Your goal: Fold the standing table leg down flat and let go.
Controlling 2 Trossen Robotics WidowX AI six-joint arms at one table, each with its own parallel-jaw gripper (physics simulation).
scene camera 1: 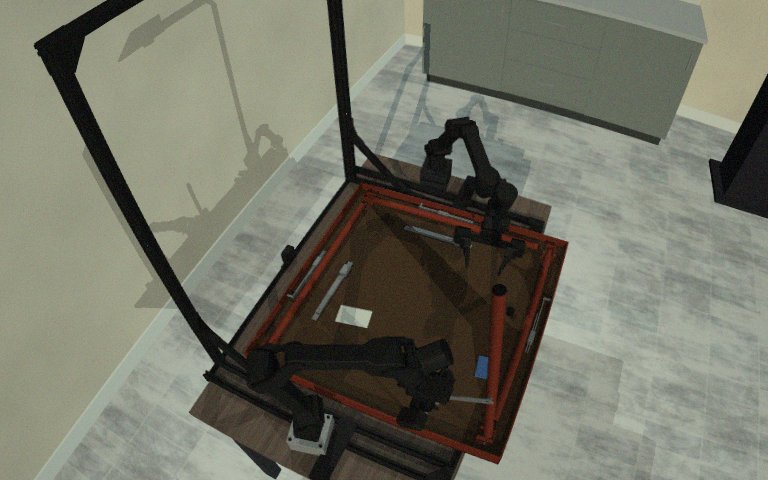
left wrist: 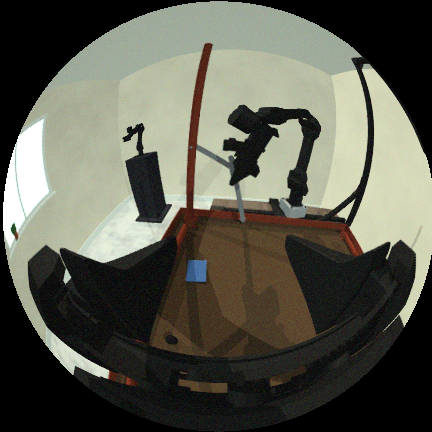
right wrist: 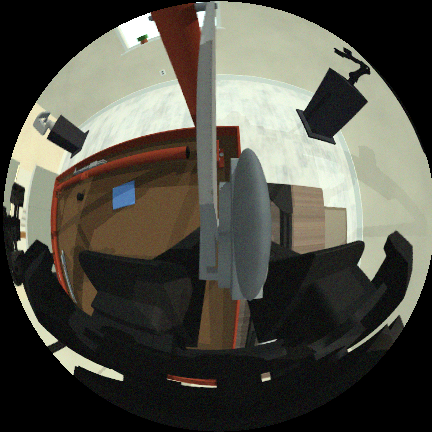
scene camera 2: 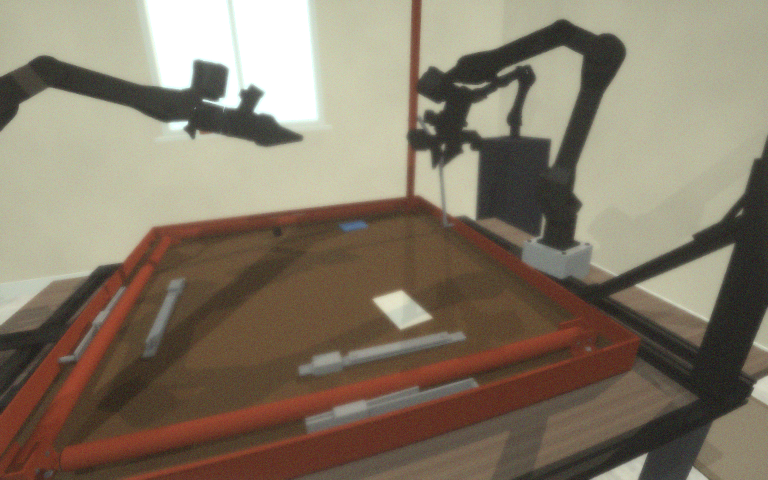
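Where they show: left gripper, fingertip midpoint: (scene camera 1: 482, 271) (left wrist: 232, 242) (scene camera 2: 298, 137); right gripper, fingertip midpoint: (scene camera 1: 438, 405) (left wrist: 230, 183) (scene camera 2: 436, 168); left arm's base at its link origin: (scene camera 1: 436, 165); right arm's base at its link origin: (scene camera 1: 309, 428) (left wrist: 293, 202) (scene camera 2: 558, 243).
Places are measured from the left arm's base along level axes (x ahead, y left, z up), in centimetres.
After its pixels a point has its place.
Observation:
The red table leg (scene camera 1: 496, 350) {z 43.6, x 94.2, y 32.5 cm} (scene camera 2: 415, 101) {z 27.9, x 93.2, y 32.9 cm} (left wrist: 196, 120) {z 30.8, x 92.3, y 33.0 cm} (right wrist: 177, 55) stands roughly upright at a corner of the upturned tabletop, at the lower right in scene camera 1. Its grey folding brace (scene camera 1: 471, 400) {z 21.1, x 95.1, y 30.9 cm} (scene camera 2: 443, 195) {z 5.1, x 94.1, y 20.3 cm} (left wrist: 239, 200) {z 5.5, x 94.1, y 20.9 cm} (right wrist: 206, 150) runs bent from the leg to the red rim. My right gripper (scene camera 2: 439, 163) {z 11.3, x 94.3, y 24.1 cm} (left wrist: 230, 183) {z 11.3, x 94.3, y 24.1 cm} is shut on the brace near its joint; the joint partly hides the hold in the right wrist view. My left gripper (scene camera 1: 483, 270) {z 21.4, x 60.4, y 26.0 cm} (scene camera 2: 300, 137) {z 21.4, x 60.4, y 26.0 cm} (left wrist: 232, 242) {z 21.4, x 60.4, y 26.0 cm} is open and empty above the tabletop, apart from the leg.
Other red legs (scene camera 1: 317, 271) {z -2.6, x 56.7, y -24.1 cm} (scene camera 2: 317, 396) {z -2.5, x 49.4, y -23.6 cm} lie folded along the rim, with grey braces (scene camera 1: 333, 289) {z -4.0, x 60.7, y -17.2 cm} (scene camera 2: 385, 350) {z -4.1, x 60.2, y -17.9 cm} beside them. A blue block (scene camera 1: 481, 366) {z -3.2, x 73.9, y 31.9 cm} (scene camera 2: 353, 225) {z -3.2, x 73.8, y 32.9 cm} (left wrist: 196, 271) {z -3.2, x 73.3, y 33.0 cm} (right wrist: 124, 195) {z -3.2, x 74.6, y 32.9 cm} and a white card (scene camera 1: 353, 316) {z -4.9, x 67.5, y -8.2 cm} (scene camera 2: 402, 309) {z -4.8, x 67.5, y -8.5 cm} lie on the brown underside. A black frame (scene camera 1: 341, 84) {z 35.9, x 9.9, y -30.8 cm} stands behind.

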